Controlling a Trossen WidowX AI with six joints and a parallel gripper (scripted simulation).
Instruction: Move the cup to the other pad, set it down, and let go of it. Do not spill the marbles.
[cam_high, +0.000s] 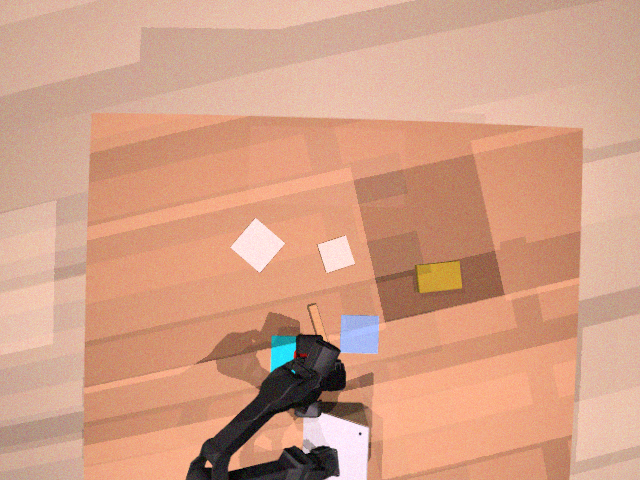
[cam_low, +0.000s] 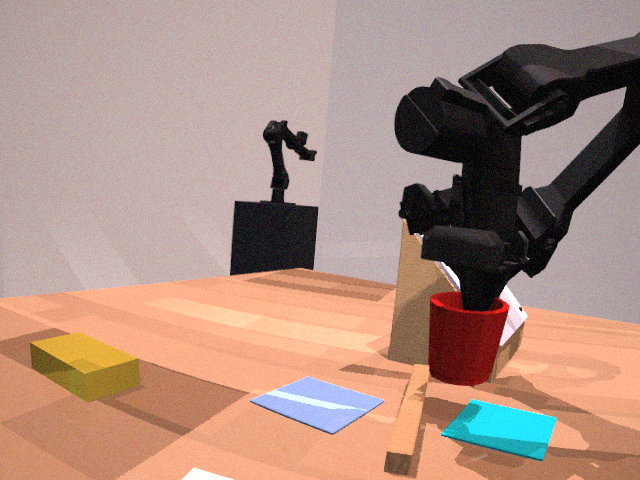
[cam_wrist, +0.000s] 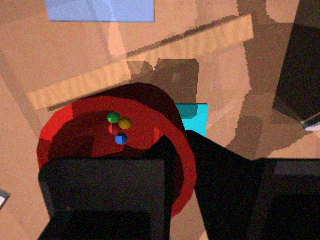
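My gripper tip is 10 cm above the cyan pad, 5 cm to the right of it and 2 cm short of it. From my gripper tip the other things lie so: red cup: 3 cm ahead; thin wooden bar: 9 cm below, 4 cm to the right, 3 cm ahead.
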